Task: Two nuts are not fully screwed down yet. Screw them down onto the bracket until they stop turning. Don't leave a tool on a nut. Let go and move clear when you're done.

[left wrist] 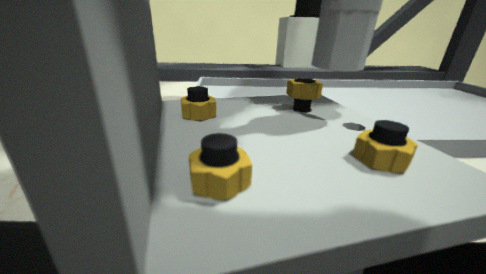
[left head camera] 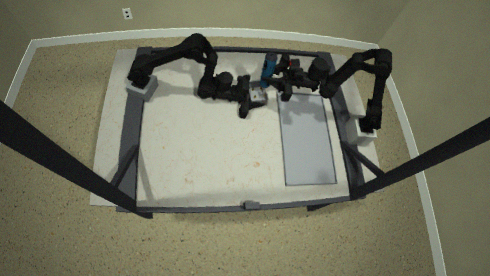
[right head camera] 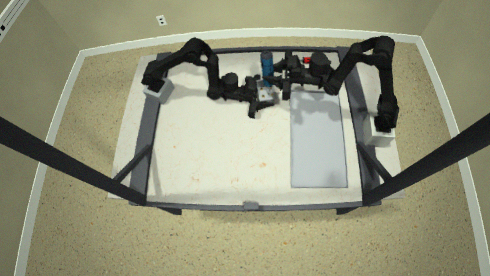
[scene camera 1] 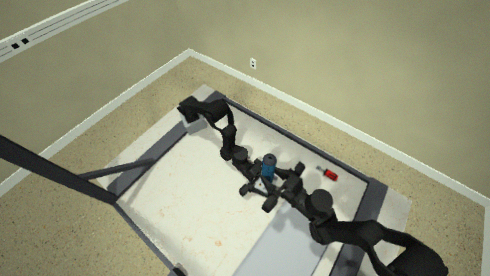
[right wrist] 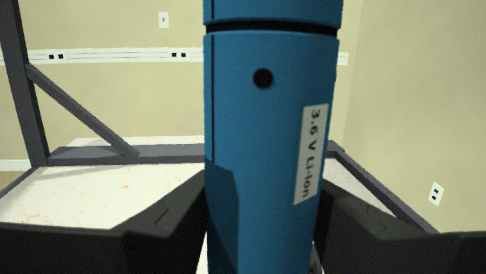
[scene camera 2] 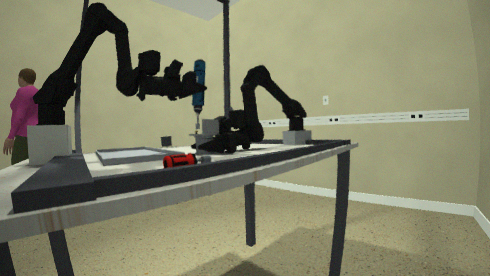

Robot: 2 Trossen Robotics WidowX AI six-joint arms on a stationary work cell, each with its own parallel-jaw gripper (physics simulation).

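Seen in the pictures: left gripper, fingertip midpoint: point(left head camera: 264, 99) point(right head camera: 275, 98) point(scene camera 2: 194, 147); right gripper, fingertip midpoint: point(left head camera: 261, 73) point(right head camera: 262, 72) point(scene camera 1: 263, 169) point(right wrist: 257, 180) point(scene camera 2: 203, 89); left arm's base, origin of the base link: point(left head camera: 140, 81) point(right head camera: 156, 85) point(scene camera 1: 191, 116) point(scene camera 2: 296, 130); right arm's base, origin of the base link: point(left head camera: 365, 125) point(right head camera: 382, 124).
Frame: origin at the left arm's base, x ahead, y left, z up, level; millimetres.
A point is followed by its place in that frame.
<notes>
The grey bracket point(left head camera: 258, 95) @[x 478, y 124, z 1 mm] point(right head camera: 265, 95) @[x 474, y 120, z 0 mm] point(left wrist: 285, 180) @[x 452, y 130, z 0 mm] is held by my left gripper point(left head camera: 256, 94) @[x 507, y 146, z -43 mm] point(right head camera: 264, 93), which is shut on it. In the left wrist view, three yellow nuts sit low on the plate: one back left point(left wrist: 198, 108) @[x 473, y 158, z 4 mm], one front left point(left wrist: 220, 174) and one at right point(left wrist: 385, 151) @[x 462, y 113, z 5 mm]. Another nut point(left wrist: 304, 90) @[x 492, y 130, z 8 mm] stands raised, with black thread showing beneath it. My right gripper point(scene camera 2: 199, 88) @[x 467, y 115, z 151 mm] point(right wrist: 257, 180) @[x 467, y 115, z 151 mm] is shut on the upright blue power screwdriver point(right head camera: 267, 62) @[x 492, y 102, z 231 mm] point(scene camera 2: 199, 75) @[x 486, y 140, z 193 mm] point(right wrist: 270, 125) @[x 503, y 125, z 188 mm]. Its grey socket point(left wrist: 345, 45) @[x 484, y 122, z 22 mm] hangs above the plate, right of the raised nut and apart from it.
A red tool point(right head camera: 307, 60) @[x 568, y 404, z -42 mm] point(scene camera 1: 330, 174) @[x 573, y 409, z -38 mm] point(scene camera 2: 180, 160) @[x 572, y 431, z -45 mm] lies near the table's back edge, by the right arm. A shallow grey tray point(left head camera: 306, 145) @[x 735, y 22, z -62 mm] point(right head camera: 318, 145) @[x 739, y 25, z -62 mm] lies beside the bracket, partly under the right arm. Dark frame posts point(left head camera: 55, 155) @[x 211, y -455, z 479 mm] rise at the table's corners.
</notes>
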